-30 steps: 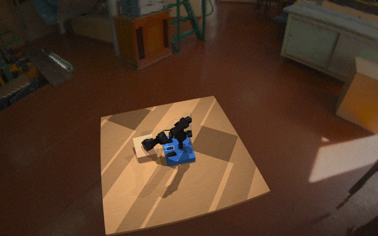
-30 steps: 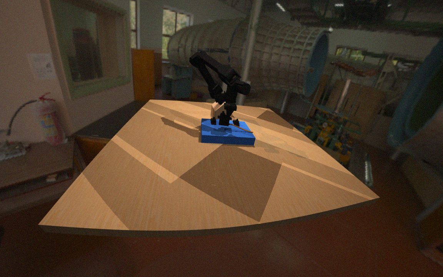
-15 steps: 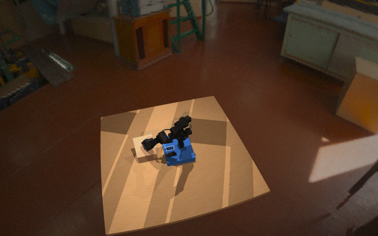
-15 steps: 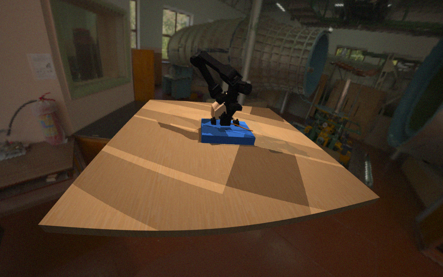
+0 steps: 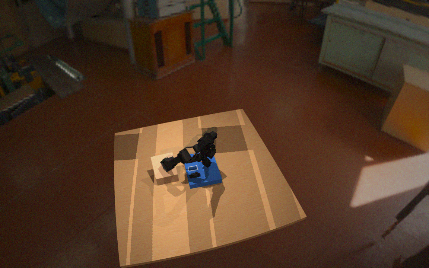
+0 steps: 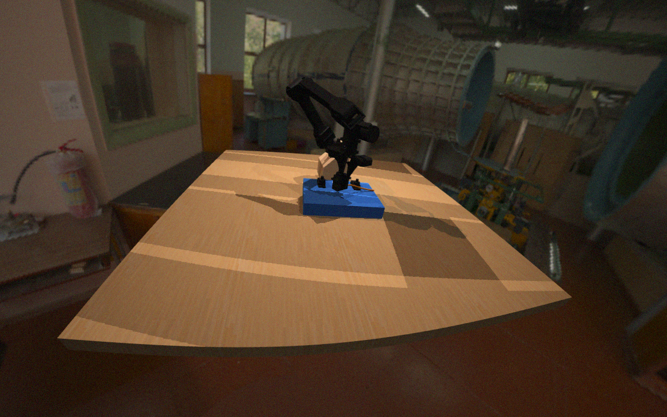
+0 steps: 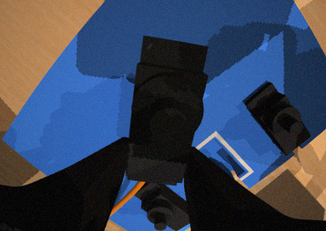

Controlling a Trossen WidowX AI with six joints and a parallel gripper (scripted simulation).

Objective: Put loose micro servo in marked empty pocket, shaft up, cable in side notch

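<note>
Now: gripper tip 2 cm short of the blue deck and 10 cm above it.
</note>
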